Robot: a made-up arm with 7 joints.
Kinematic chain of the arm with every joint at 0, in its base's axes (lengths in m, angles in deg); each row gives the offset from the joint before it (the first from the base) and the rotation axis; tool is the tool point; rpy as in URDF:
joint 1: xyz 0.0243 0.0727 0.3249 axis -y
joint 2: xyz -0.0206 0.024 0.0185 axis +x
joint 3: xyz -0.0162 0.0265 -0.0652 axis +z
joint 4: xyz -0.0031 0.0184 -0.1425 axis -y
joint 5: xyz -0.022 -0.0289 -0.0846 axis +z
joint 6: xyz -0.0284 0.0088 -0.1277 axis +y
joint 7: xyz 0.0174 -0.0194 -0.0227 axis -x
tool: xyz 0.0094 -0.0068 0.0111 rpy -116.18 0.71 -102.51
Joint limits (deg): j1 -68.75..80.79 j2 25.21..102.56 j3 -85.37..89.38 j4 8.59..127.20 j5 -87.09..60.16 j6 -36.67..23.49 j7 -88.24..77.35
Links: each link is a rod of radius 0.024 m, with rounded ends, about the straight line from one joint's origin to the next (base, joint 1, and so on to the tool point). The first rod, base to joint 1, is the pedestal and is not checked.
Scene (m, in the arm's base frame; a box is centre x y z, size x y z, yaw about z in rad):
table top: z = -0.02
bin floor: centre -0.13 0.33 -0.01 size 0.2 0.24 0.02 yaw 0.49
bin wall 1: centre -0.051 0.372 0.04 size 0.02 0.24 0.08 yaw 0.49
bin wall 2: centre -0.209 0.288 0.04 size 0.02 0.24 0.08 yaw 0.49
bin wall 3: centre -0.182 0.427 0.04 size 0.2 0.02 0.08 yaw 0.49
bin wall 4: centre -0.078 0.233 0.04 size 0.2 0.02 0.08 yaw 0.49
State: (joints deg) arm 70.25 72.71 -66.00 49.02 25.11 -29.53 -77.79
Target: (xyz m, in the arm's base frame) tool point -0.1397 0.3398 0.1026
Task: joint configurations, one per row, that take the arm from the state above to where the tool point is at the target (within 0.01 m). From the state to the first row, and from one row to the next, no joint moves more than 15 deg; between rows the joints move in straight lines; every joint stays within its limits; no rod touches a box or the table.
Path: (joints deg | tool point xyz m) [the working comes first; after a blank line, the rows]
Joints at the target: -25.44 62.25 -85.37 51.95 19.94 -29.24 -75.60
Straight joint move there: touches bin wall 1.

1: 56.43 81.72 -68.52 45.17 21.82 -28.40 -72.16 | 0.1501 0.4440 0.2304
2: 42.62 90.74 -71.05 41.32 18.53 -27.28 -66.53 | 0.0695 0.4778 0.2444
3: 28.80 99.75 -73.57 37.46 15.24 -26.15 -60.90 | 0.0032 0.4977 0.2962
4: 16.84 94.21 -75.93 42.73 16.42 -27.79 -63.65 | 0.0131 0.4805 0.2478
5: 4.89 88.66 -78.29 48.00 17.60 -29.42 -66.40 | -0.0006 0.4549 0.2007
6: -7.07 83.12 -80.65 53.27 18.78 -31.06 -69.14 | -0.0351 0.4220 0.1642
7: -19.02 77.57 -83.01 58.54 19.97 -32.70 -71.89 | -0.0843 0.3831 0.1456
8: -30.98 72.03 -85.37 63.80 21.15 -34.33 -74.64 | -0.1397 0.3398 0.1494
9: -25.44 62.25 -85.37 51.95 19.94 -29.24 -75.60 | -0.1397 0.3398 0.1026

